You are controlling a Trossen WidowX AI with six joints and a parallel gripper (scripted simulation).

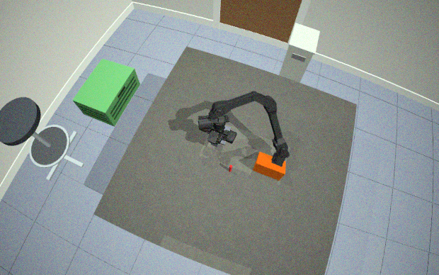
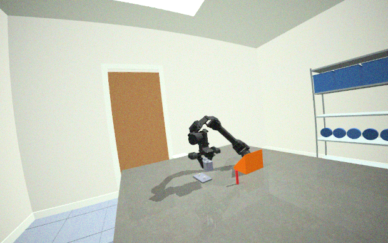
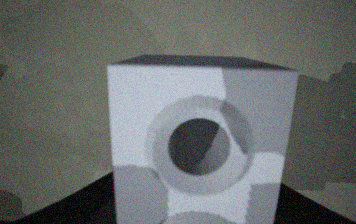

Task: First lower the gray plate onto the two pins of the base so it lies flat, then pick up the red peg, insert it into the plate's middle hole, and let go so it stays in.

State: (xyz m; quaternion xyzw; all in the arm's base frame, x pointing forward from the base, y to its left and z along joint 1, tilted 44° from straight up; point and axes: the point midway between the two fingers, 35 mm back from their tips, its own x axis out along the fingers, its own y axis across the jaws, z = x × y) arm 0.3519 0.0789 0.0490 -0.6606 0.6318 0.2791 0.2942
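Right now my gripper tip is 130 mm past the red peg, 110 mm to the right of it and 60 mm above it. From my gripper tip the other things lie so: gray plate 30 mm above.
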